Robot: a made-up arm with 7 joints. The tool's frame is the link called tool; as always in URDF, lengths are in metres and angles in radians.
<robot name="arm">
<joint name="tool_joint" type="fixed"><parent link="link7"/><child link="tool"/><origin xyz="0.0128 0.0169 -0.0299"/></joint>
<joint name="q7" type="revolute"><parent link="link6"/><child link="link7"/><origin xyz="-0.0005 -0.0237 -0.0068"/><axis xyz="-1 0 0"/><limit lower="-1.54" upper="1.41" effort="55" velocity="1"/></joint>
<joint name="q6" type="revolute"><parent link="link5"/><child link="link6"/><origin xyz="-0.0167 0.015 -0.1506"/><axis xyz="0 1 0"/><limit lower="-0.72" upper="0.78" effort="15" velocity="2.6"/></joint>
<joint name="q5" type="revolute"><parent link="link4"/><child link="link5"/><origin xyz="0.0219 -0.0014 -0.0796"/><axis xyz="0 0 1"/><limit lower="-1.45" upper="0.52" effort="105" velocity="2.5"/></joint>
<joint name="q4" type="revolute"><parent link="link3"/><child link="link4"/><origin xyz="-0.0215 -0.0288 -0.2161"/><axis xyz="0 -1 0"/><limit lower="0.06" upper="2.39" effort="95" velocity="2"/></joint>
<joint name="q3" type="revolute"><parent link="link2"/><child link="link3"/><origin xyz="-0.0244 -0.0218 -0.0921"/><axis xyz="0 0 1"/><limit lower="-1.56" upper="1.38" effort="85" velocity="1.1"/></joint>
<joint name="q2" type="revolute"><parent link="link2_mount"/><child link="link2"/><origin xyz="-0.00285 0.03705 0.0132"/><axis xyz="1 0 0"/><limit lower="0.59" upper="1.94" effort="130" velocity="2.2"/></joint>
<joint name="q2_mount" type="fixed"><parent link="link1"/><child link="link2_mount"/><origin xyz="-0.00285 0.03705 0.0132"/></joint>
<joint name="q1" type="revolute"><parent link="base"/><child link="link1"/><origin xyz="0.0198 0.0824 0.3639"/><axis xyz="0 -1 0"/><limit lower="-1.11" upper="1.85" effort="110" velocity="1.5"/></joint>
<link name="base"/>
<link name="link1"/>
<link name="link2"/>
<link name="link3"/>
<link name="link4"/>
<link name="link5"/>
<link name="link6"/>
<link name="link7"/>
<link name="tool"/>
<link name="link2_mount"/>
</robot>
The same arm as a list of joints. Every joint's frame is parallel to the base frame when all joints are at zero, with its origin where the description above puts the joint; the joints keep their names.
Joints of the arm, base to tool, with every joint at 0 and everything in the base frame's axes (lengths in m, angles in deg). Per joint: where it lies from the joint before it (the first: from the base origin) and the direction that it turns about. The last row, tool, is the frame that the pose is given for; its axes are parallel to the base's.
q1: xyz 0.0198 0.0824 0.3639 axis 0 -1 0
q2: xyz -0.0057 0.0741 0.0264 axis 1 0 0
q3: xyz -0.0244 -0.0218 -0.0921 axis 0 0 1
q4: xyz -0.0215 -0.0288 -0.2161 axis 0 -1 0
q5: xyz 0.0219 -0.0014 -0.0796 axis 0 0 1
q6: xyz -0.0167 0.015 -0.1506 axis 0 1 0
q7: xyz -0.0005 -0.0237 -0.0068 axis -1 0 0
tool: xyz 0.0128 0.0169 -0.0299
Joint limits (deg, base to tool): -63.6..106 33.8..111.15 -89.38..79.07 3.44..136.94 -83.08..29.79 -41.25..44.69 -88.24..80.79

